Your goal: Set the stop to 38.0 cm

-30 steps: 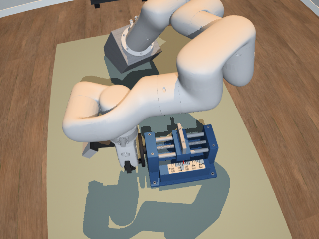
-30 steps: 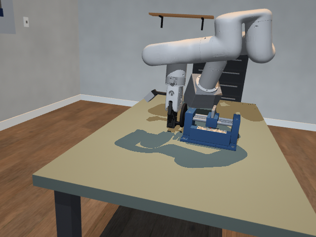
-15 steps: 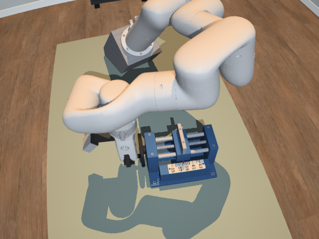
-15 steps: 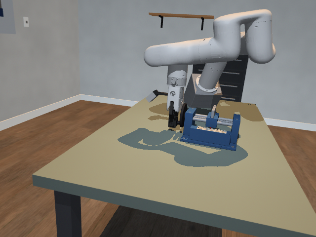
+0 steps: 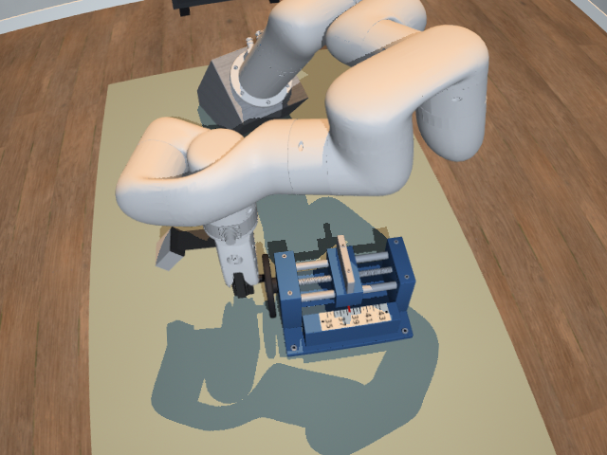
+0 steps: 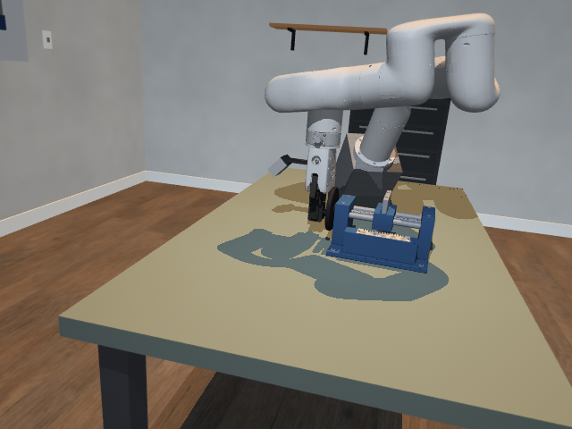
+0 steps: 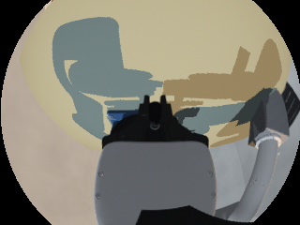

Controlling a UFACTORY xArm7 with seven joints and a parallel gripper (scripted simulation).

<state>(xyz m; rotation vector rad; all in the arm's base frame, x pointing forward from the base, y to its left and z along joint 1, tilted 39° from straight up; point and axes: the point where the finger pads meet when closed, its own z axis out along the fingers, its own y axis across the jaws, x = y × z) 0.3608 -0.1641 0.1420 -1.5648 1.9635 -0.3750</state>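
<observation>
The handwheel is 1 cm ahead of my hand and 2 cm to the left of it. Round my hand: stop plate: 7 cm ahead, 14 cm to the left, 3 cm above.
</observation>
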